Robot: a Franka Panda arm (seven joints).
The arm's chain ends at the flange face. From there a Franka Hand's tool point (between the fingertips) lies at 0.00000 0.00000 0.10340 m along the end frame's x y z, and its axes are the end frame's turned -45 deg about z.
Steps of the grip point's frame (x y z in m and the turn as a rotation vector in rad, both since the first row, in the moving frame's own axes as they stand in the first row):
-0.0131 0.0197 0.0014 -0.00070 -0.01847 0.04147
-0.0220 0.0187 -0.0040 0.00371 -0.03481 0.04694
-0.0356 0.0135 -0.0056 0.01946 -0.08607 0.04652
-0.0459 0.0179 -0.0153 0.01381 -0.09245 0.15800
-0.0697 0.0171 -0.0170 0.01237 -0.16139 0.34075
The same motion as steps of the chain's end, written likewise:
0.0060 0.0218 0.0014 -0.01356 -0.01257 0.04147
0.0005 0.0266 -0.0039 -0.02199 -0.02724 0.04694
-0.0078 0.0300 -0.0052 -0.04710 -0.07462 0.04652
-0.0116 0.0400 -0.0148 -0.05561 -0.07514 0.15800
-0.0230 0.0529 -0.0157 -0.10537 -0.12287 0.34075

